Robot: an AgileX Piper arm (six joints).
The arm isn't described. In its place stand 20 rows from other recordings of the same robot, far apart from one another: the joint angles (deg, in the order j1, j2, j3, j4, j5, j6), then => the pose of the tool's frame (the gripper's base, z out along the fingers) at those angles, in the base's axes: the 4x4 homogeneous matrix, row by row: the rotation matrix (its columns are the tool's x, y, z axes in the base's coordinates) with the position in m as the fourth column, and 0 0 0 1 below.
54.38, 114.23, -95.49, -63.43, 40.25, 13.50 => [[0.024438 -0.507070 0.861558 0.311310], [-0.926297 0.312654 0.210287 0.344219], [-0.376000 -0.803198 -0.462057 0.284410], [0 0 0 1]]
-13.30, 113.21, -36.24, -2.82, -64.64, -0.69 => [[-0.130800 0.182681 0.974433 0.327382], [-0.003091 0.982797 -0.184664 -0.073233], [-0.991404 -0.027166 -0.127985 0.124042], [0 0 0 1]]
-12.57, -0.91, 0.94, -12.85, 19.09, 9.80 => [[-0.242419 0.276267 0.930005 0.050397], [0.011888 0.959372 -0.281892 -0.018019], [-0.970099 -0.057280 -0.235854 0.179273], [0 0 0 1]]
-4.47, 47.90, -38.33, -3.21, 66.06, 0.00 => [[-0.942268 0.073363 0.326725 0.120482], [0.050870 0.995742 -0.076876 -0.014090], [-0.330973 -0.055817 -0.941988 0.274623], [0 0 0 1]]
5.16, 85.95, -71.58, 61.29, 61.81, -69.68 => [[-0.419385 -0.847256 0.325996 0.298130], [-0.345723 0.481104 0.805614 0.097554], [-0.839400 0.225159 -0.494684 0.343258], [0 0 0 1]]
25.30, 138.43, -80.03, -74.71, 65.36, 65.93 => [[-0.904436 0.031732 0.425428 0.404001], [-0.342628 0.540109 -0.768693 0.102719], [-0.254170 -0.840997 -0.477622 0.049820], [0 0 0 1]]
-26.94, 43.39, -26.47, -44.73, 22.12, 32.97 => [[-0.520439 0.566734 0.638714 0.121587], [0.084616 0.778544 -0.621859 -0.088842], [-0.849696 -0.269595 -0.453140 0.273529], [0 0 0 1]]
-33.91, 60.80, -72.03, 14.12, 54.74, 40.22 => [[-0.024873 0.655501 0.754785 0.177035], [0.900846 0.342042 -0.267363 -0.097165], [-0.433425 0.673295 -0.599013 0.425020], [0 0 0 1]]
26.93, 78.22, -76.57, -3.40, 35.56, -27.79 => [[-0.191843 -0.608663 0.769887 0.274395], [-0.667346 0.656093 0.352408 0.135869], [-0.719615 -0.446174 -0.532055 0.395504], [0 0 0 1]]
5.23, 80.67, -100.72, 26.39, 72.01, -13.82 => [[-0.667867 -0.441354 0.599300 0.263848], [-0.142146 0.866023 0.479373 0.062782], [-0.730581 0.234969 -0.641125 0.475657], [0 0 0 1]]
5.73, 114.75, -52.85, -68.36, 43.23, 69.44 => [[-0.945538 0.209792 0.248888 0.329745], [0.013102 0.788514 -0.614878 -0.025139], [-0.325248 -0.578129 -0.748318 0.097135], [0 0 0 1]]
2.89, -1.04, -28.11, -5.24, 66.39, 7.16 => [[-0.527664 0.067283 0.846784 -0.010705], [0.061301 0.997275 -0.041042 -0.008165], [-0.847238 0.030253 -0.530351 0.267165], [0 0 0 1]]
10.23, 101.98, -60.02, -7.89, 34.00, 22.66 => [[-0.934605 0.111528 0.337749 0.335774], [0.112397 0.993517 -0.017048 0.053499], [-0.337461 0.022029 -0.941082 0.172385], [0 0 0 1]]
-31.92, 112.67, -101.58, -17.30, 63.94, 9.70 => [[-0.772144 0.616939 0.152249 0.350097], [0.518803 0.750395 -0.409574 -0.246726], [-0.366929 -0.237263 -0.899483 0.282089], [0 0 0 1]]
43.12, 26.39, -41.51, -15.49, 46.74, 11.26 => [[-0.319763 -0.539604 0.778831 0.065095], [-0.287566 0.838485 0.462869 0.036710], [-0.902805 -0.075957 -0.423289 0.351478], [0 0 0 1]]
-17.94, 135.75, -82.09, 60.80, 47.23, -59.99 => [[-0.927839 -0.059219 0.368250 0.424863], [0.167976 0.815175 0.554322 -0.076262], [-0.333015 0.576179 -0.746404 0.050719], [0 0 0 1]]
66.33, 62.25, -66.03, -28.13, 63.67, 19.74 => [[-0.394930 -0.685717 0.611410 0.114712], [-0.649310 0.679148 0.342277 0.165913], [-0.649943 -0.261819 -0.713460 0.385964], [0 0 0 1]]
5.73, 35.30, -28.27, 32.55, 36.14, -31.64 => [[-0.522489 -0.398478 0.753804 0.111588], [-0.125050 0.910328 0.394544 0.040217], [-0.843426 0.111882 -0.525466 0.282959], [0 0 0 1]]
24.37, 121.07, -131.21, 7.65, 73.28, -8.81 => [[-0.713300 -0.556431 0.426131 0.416920], [-0.448212 0.829590 0.332997 0.201597], [-0.538804 0.046530 -0.841145 0.355111], [0 0 0 1]]
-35.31, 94.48, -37.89, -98.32, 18.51, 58.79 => [[-0.931647 0.155237 0.328535 0.220490], [-0.087577 0.781565 -0.617646 -0.191203], [-0.352653 -0.604201 -0.714547 0.153662], [0 0 0 1]]
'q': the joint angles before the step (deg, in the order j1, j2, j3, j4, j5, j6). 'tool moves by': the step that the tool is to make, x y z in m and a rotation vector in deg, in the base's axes. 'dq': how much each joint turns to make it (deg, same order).
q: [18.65 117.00 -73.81 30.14 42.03 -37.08]
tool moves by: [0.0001 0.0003 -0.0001 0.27 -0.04 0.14]
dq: [-0.02 0.04 0.00 0.45 0.00 -0.48]
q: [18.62 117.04 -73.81 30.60 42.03 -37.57]
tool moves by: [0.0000 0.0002 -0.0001 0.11 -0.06 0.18]
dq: [0.00 0.02 0.01 0.21 -0.01 -0.34]
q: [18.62 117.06 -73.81 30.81 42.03 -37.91]
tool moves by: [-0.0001 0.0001 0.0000 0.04 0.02 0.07]
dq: [0.01 0.00 0.01 0.07 0.04 -0.10]
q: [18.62 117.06 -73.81 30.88 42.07 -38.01]
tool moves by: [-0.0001 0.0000 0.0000 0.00 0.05 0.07]
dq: [0.00 0.00 0.00 0.00 0.08 -0.05]
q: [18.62 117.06 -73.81 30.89 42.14 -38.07]
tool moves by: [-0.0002 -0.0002 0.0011 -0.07 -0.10 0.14]
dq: [-0.01 -0.17 0.00 -0.17 0.11 0.01]
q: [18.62 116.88 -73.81 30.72 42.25 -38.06]
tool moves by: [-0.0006 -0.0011 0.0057 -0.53 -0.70 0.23]
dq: [0.02 -0.90 -0.02 -1.20 0.23 0.67]
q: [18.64 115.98 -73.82 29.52 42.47 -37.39]
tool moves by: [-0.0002 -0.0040 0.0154 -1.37 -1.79 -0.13]
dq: [-0.15 -2.22 -0.41 -3.24 0.70 2.34]
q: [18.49 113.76 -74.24 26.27 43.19 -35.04]
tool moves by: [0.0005 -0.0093 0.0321 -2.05 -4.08 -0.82]
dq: [-0.62 -4.26 -1.27 -5.37 1.35 3.79]
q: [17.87 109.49 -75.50 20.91 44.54 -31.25]
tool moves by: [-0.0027 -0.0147 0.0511 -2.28 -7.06 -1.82]
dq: [-0.98 -6.43 -2.30 -6.73 1.78 4.55]
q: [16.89 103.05 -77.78 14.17 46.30 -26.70]
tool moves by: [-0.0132 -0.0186 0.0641 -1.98 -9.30 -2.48]
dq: [-1.05 -8.02 -2.92 -6.75 2.05 4.05]
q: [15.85 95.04 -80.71 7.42 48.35 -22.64]
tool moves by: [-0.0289 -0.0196 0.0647 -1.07 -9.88 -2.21]
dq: [-0.88 -8.90 -2.45 -5.05 1.97 2.29]
